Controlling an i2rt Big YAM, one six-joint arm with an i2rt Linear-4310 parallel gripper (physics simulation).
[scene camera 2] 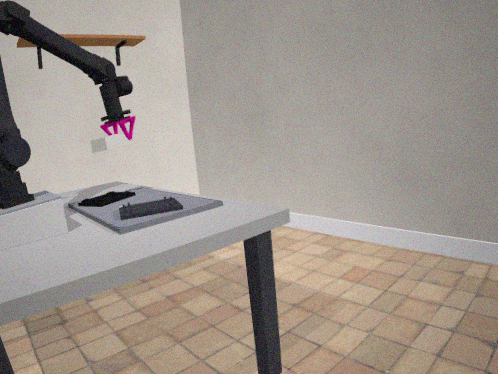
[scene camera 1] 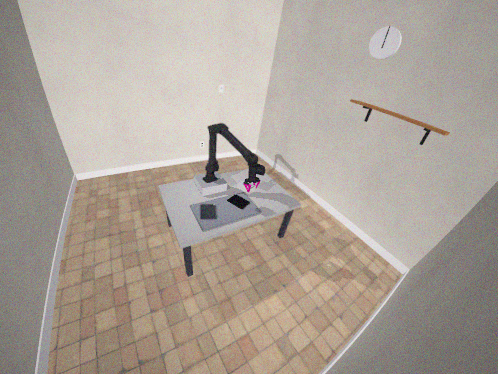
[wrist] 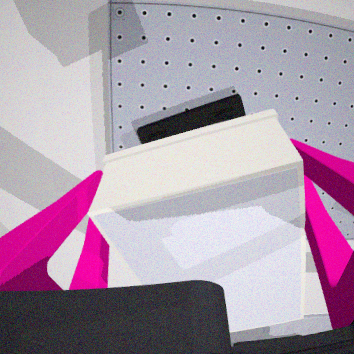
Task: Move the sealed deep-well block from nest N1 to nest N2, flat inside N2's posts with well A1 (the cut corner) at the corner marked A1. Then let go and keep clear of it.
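Where they show: gripper, fingertip midpoint: (scene camera 2: 123, 140) (scene camera 1: 251, 190) (wrist: 193, 165); arm's base, origin of the base link: (scene camera 2: 14, 203) (scene camera 1: 210, 179).
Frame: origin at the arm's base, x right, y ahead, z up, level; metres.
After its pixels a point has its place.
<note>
The sealed deep-well block (scene camera 2: 99, 145) {x -0.067, y 0.332, z 0.114 m} (wrist: 205, 240) {x -0.091, y 0.423, z 0.145 m}, white with a pale top, hangs in the air below my gripper. It is hard to make out in scene camera 1. My gripper (scene camera 1: 253, 186) {x -0.093, y 0.445, z 0.119 m} (scene camera 2: 119, 133) {x -0.093, y 0.445, z 0.119 m} (wrist: 193, 165) {x -0.093, y 0.445, z 0.119 m} is shut on it, with magenta fingers against two opposite sides. A black nest (scene camera 1: 238, 201) {x -0.071, y 0.339, z -0.062 m} (scene camera 2: 107, 199) {x -0.030, y 0.310, z -0.062 m} (wrist: 192, 119) {x -0.088, y 0.406, z -0.062 m} lies below and away from the block, partly hidden behind it in the wrist view. A dark grey nest (scene camera 1: 208, 211) {x 0.217, y 0.302, z -0.062 m} (scene camera 2: 151, 208) {x 0.251, y 0.276, z -0.062 m} with small posts lies beside the black one. The nest labels, corner mark and cut corner cannot be read.
Both nests are on a grey perforated plate (scene camera 1: 225, 220) {x 0.159, y 0.450, z -0.073 m} (scene camera 2: 200, 202) {x 0.304, y 0.406, z -0.074 m} (wrist: 202, 52) {x -0.068, y 0.474, z -0.074 m} on the table (scene camera 1: 175, 205) {x 0.391, y 0.070, z -0.087 m} (scene camera 2: 165, 252) {x 0.484, y 0.120, z -0.090 m}. The arm stands on a white base block (scene camera 1: 212, 188) {x 0.043, y 0.104, z -0.023 m} at the back of the table. A wooden rail (scene camera 1: 400, 116) (scene camera 2: 100, 40) is on the wall.
</note>
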